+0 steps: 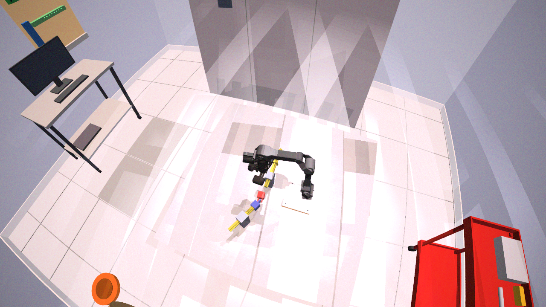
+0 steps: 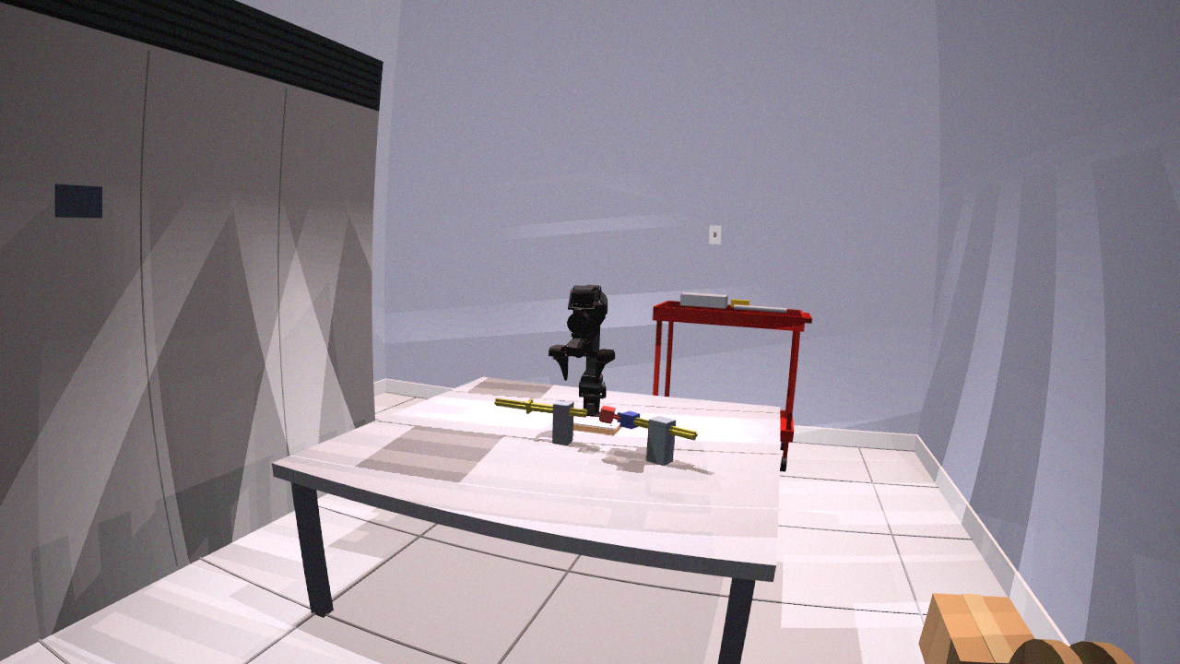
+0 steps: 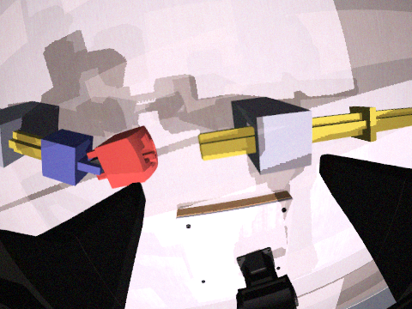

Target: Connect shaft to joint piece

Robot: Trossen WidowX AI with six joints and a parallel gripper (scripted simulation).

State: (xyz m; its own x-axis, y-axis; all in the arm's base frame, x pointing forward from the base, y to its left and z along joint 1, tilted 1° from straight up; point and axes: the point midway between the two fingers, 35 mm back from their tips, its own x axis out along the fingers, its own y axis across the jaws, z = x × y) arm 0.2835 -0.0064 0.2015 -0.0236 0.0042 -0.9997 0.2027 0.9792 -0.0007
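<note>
The red square joint piece lies 1 cm ahead of my gripper tip, 9 cm to the left of it and 9 cm below it.
</note>
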